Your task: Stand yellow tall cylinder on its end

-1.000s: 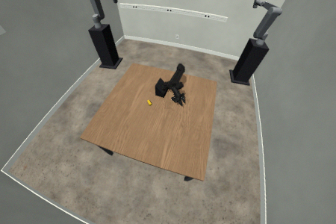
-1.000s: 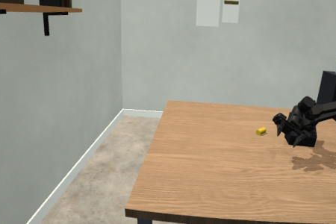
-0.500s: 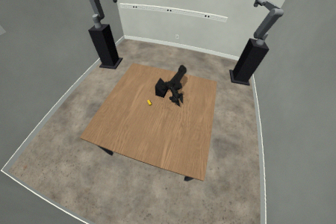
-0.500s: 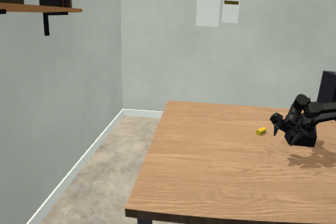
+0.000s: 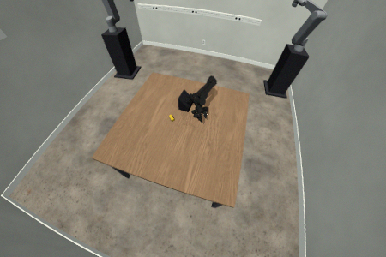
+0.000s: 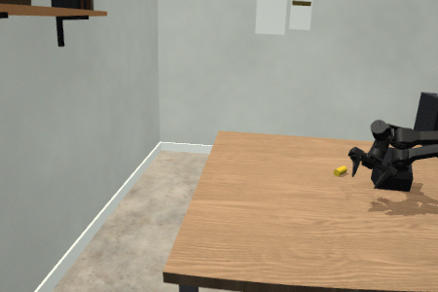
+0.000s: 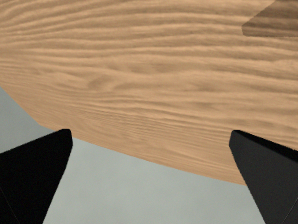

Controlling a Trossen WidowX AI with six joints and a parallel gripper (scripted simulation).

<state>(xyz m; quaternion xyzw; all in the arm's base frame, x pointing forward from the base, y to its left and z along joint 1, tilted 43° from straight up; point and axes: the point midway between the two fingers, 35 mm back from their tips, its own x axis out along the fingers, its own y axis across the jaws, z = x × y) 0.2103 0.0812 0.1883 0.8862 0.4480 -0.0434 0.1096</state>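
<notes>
Right now the yellow cylinder is 2 cm behind my hand, 31 cm to the right of it and 13 cm below it.
</notes>
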